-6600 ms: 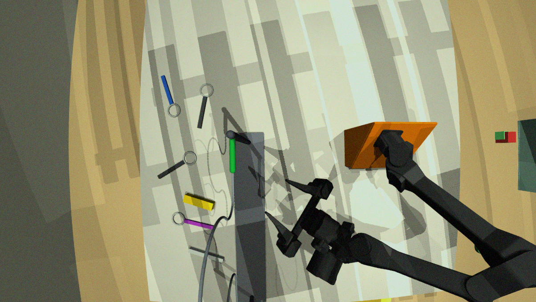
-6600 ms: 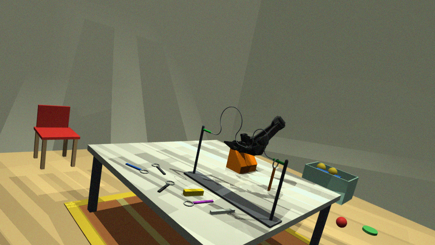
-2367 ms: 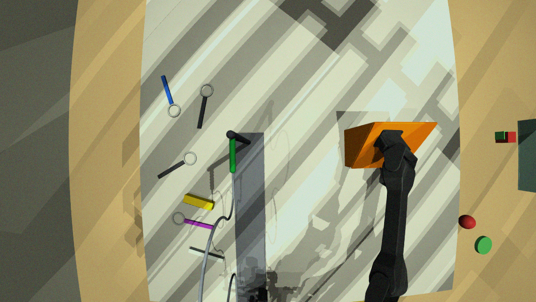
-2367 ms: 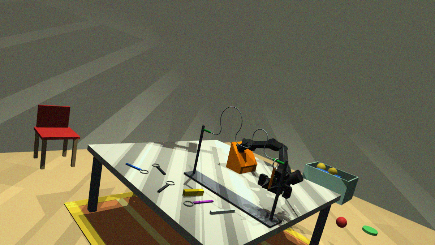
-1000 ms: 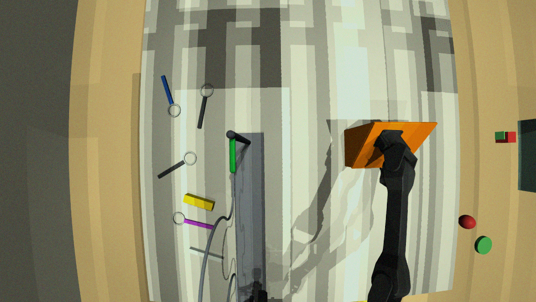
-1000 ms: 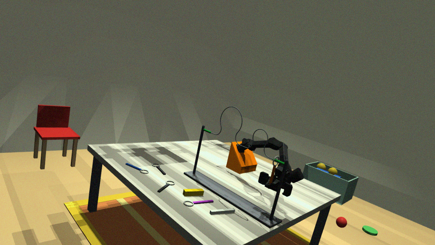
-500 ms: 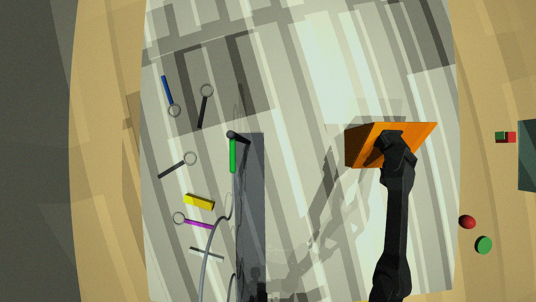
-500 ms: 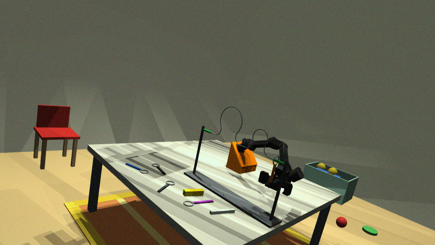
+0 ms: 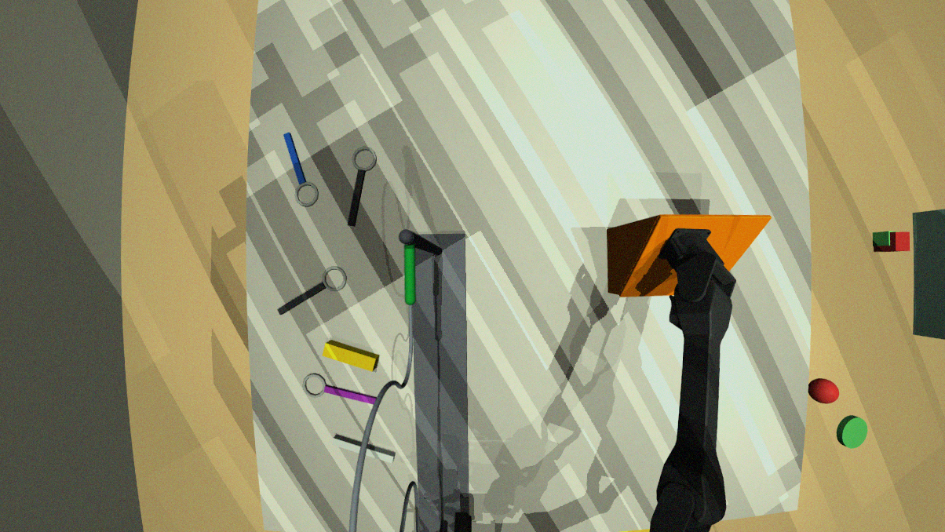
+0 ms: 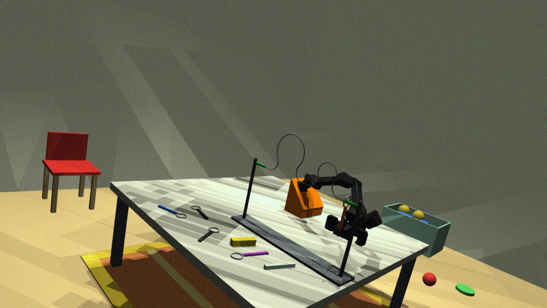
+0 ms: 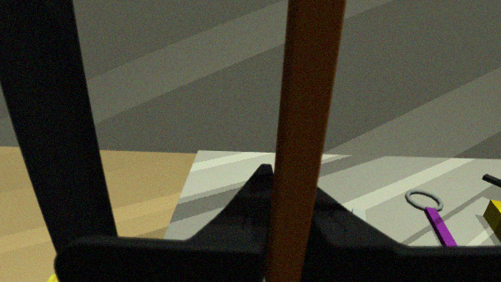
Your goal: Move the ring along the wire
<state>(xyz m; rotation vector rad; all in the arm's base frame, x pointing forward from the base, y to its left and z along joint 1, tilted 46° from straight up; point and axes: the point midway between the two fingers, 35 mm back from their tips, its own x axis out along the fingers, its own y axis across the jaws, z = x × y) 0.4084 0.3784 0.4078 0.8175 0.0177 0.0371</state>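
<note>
My gripper tip is now 40 mm past the ring with orange handle and 80 mm below it. Round my gripper tip: ring with black handle 150 mm ahead, 700 mm to the right, 180 mm below; then ring with purple handle 200 mm ahead, 240 mm to the right, 180 mm below; then yellow block 160 mm ahead, 320 mm to the right, 170 mm below.
</note>
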